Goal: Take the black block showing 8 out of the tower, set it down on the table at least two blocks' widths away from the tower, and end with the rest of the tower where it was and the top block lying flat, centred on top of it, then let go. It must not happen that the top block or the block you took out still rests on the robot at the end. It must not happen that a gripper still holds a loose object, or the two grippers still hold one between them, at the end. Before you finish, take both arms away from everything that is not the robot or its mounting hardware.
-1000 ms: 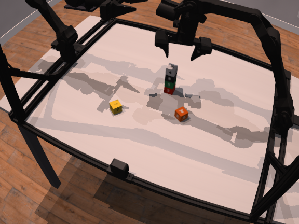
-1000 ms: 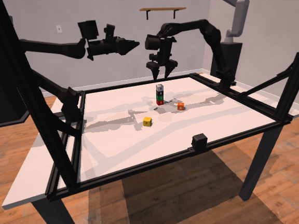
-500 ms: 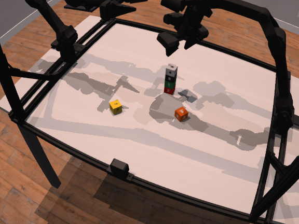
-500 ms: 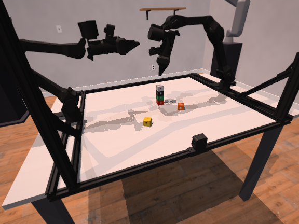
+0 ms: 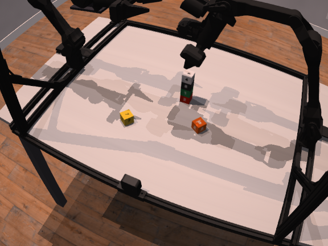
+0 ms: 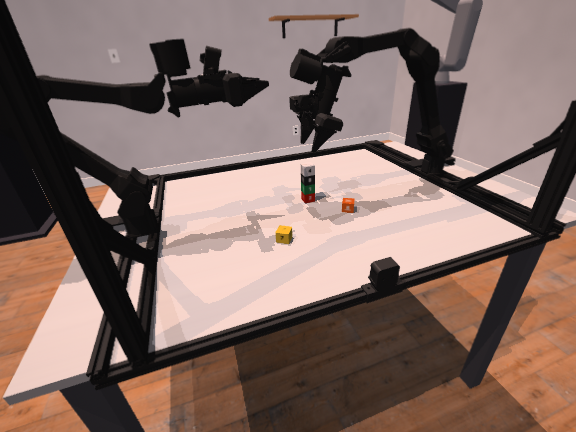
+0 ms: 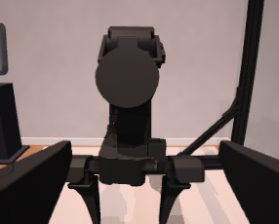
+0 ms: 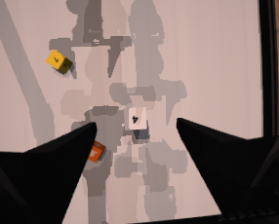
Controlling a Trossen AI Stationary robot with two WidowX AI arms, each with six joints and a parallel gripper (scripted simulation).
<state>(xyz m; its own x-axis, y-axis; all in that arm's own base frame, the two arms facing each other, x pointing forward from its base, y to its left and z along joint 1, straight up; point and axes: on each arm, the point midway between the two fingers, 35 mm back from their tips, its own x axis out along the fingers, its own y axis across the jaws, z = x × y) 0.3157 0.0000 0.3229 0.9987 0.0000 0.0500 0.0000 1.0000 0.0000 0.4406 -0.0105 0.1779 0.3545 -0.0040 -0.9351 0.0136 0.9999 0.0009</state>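
My left gripper is now 10 mm short of the black block, 150 mm to the left of it and 270 mm above it. From my left hand the other things lie so: red block 10 mm ahead, 150 mm to the right, 330 mm below; green block 10 mm ahead, 150 mm to the right, 300 mm below; yellow block 160 mm behind, 10 mm to the right, 330 mm below.
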